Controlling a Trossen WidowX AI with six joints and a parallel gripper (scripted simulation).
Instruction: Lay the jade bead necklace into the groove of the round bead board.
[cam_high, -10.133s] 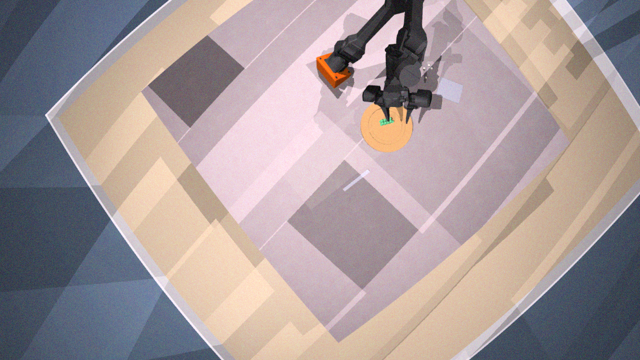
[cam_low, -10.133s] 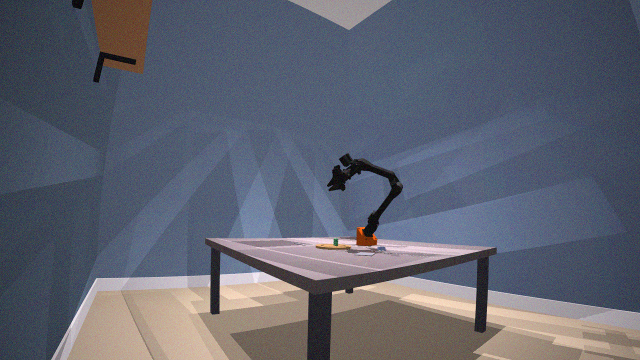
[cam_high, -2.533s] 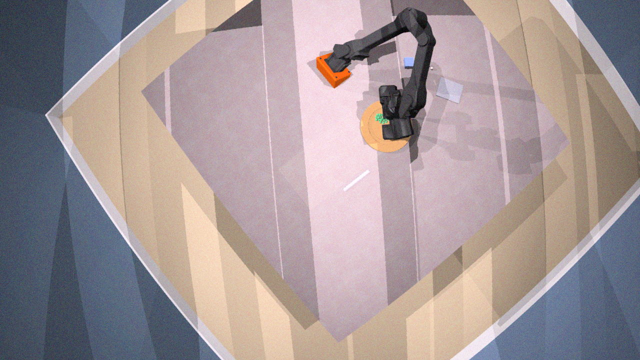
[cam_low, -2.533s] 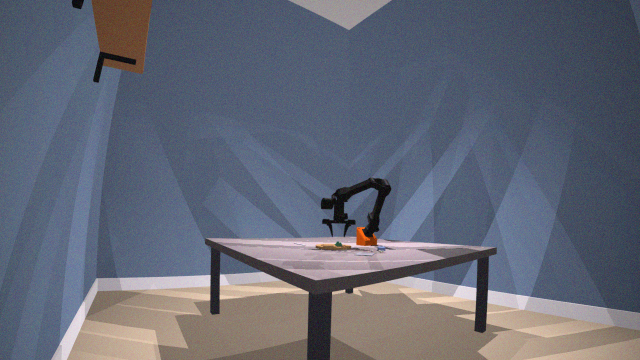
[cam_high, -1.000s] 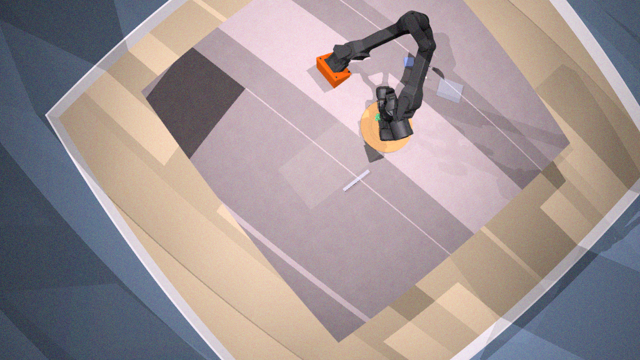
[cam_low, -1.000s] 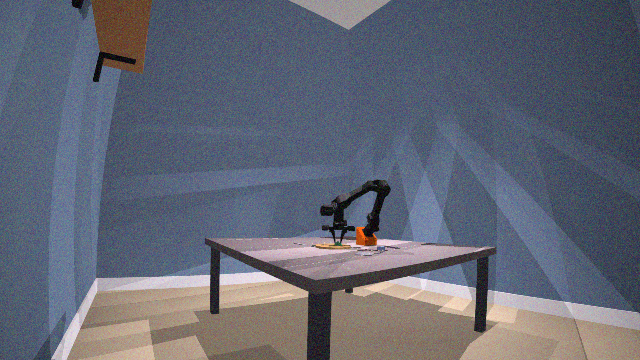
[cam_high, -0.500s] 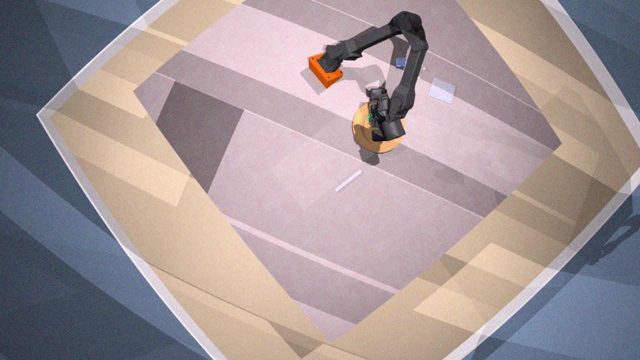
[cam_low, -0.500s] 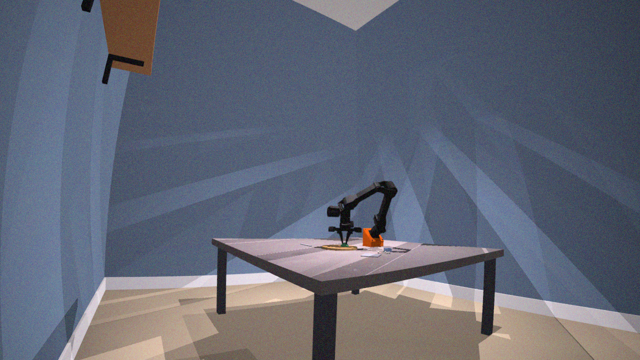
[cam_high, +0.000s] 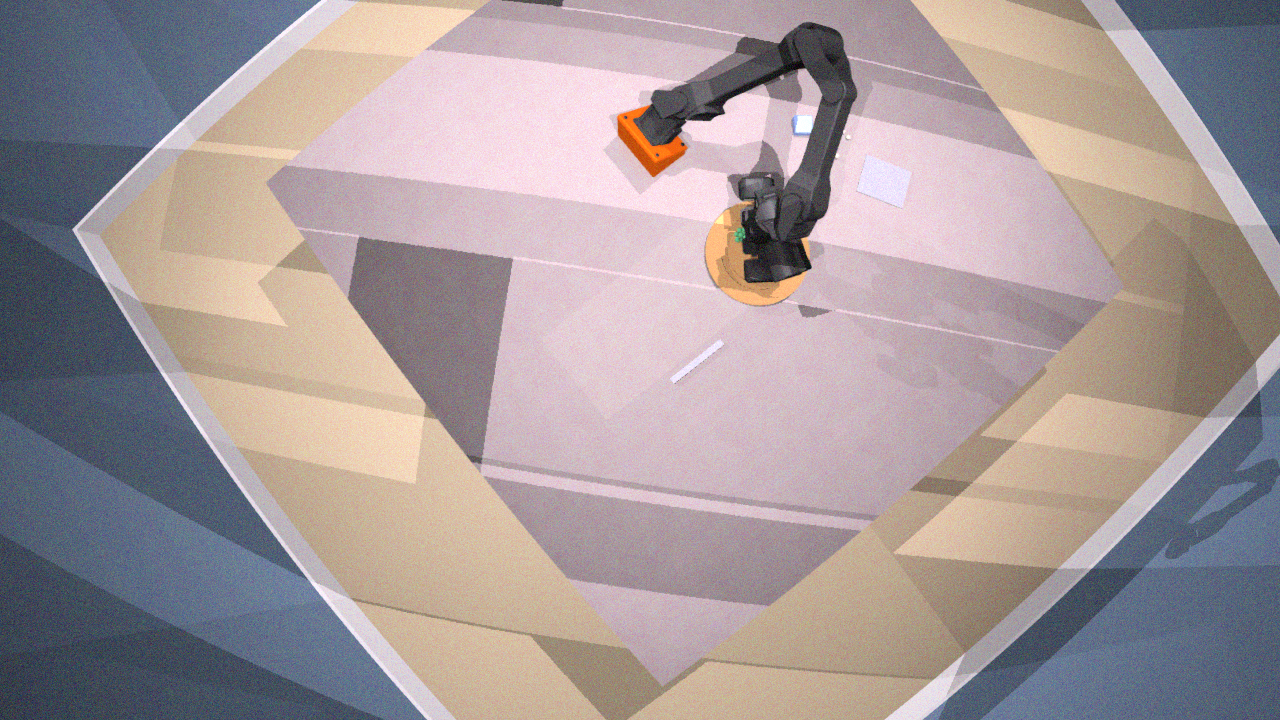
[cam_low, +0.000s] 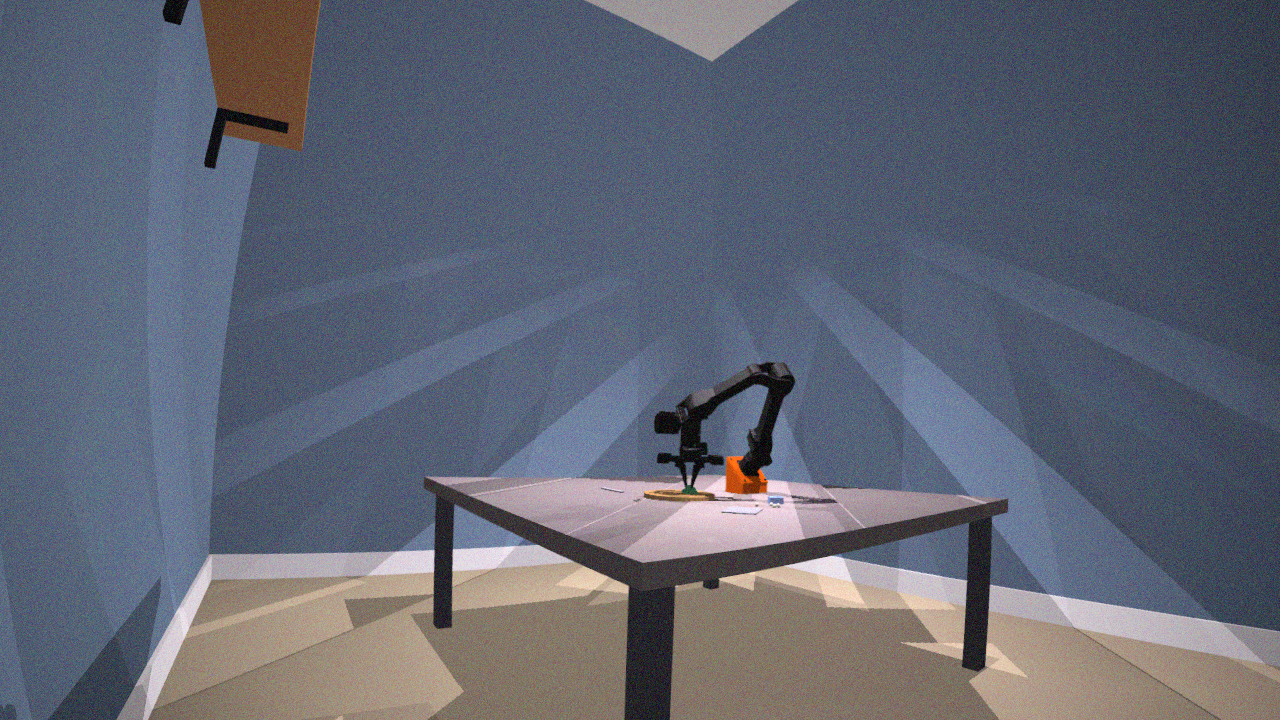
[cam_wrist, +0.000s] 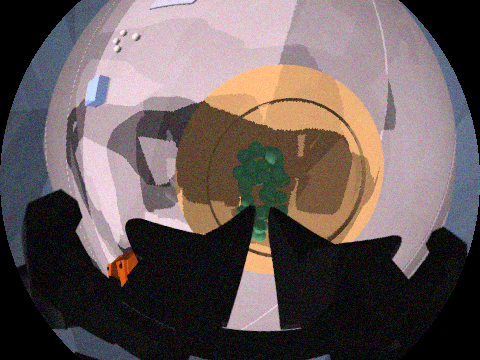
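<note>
Right now the round tan bead board is 3 cm ahead of my gripper tip and 1 cm below it. Also, from my gripper tip: white strip 13 cm ahead, 22 cm to the right, 2 cm below; pale square sheet 5 cm ahead, 30 cm to the left, 2 cm below; blue cube 13 cm behind, 22 cm to the left, 1 cm below.
</note>
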